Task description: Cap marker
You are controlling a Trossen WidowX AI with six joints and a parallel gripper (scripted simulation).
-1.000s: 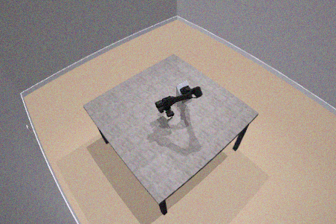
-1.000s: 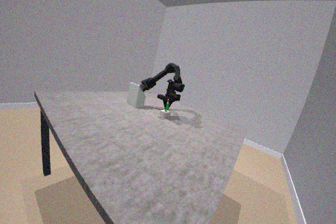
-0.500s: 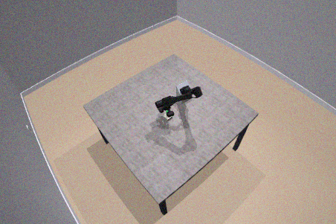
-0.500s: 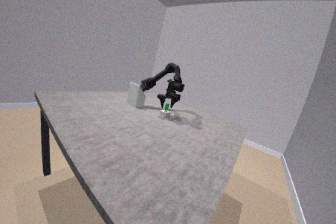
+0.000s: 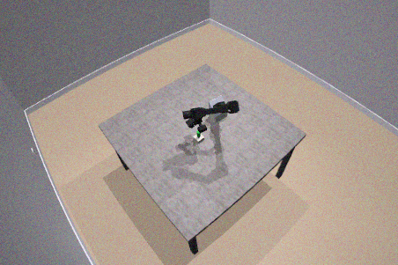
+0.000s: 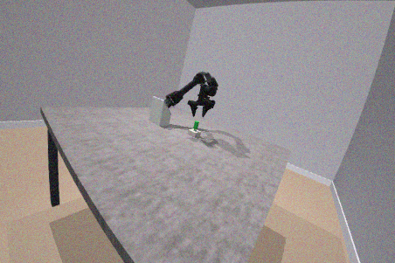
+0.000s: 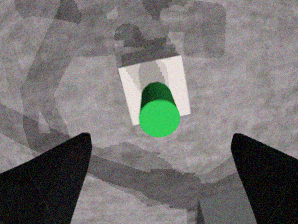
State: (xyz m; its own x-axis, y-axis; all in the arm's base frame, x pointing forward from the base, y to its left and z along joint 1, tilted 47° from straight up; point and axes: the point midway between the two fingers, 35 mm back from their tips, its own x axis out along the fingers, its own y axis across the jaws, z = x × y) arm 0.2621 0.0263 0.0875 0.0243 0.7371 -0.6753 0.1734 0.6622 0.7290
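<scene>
My gripper tip is now 60 mm above the green cap.
</scene>
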